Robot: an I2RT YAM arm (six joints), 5 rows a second.
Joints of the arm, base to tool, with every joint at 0 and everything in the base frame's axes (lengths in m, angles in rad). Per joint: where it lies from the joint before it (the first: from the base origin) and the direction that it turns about. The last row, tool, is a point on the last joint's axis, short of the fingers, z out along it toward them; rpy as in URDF.
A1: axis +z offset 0 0 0.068
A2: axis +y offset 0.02 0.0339 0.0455
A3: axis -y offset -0.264 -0.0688 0
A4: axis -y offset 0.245 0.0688 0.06
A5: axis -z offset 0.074 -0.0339 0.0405
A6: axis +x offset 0.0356 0 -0.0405
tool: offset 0 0 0 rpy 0 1.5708 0
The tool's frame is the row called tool.
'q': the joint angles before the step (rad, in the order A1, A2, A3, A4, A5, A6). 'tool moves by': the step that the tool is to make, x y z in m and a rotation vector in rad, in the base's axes. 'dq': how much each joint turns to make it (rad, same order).
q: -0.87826, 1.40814, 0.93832, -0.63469, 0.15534, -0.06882
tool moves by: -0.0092, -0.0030, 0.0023, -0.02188, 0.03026, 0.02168
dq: -0.03235, -0.01789, -0.00717, -0.00211, 0.00875, -0.06591
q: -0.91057, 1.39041, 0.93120, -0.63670, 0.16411, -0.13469
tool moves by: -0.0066, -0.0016, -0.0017, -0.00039, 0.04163, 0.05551
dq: -0.02410, -0.00514, -0.00874, -0.00725, -0.00621, -0.08724
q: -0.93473, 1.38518, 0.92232, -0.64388, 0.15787, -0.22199
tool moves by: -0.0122, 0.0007, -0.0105, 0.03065, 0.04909, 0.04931
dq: -0.03876, -0.00578, -0.03945, -0.00638, -0.01767, -0.09009
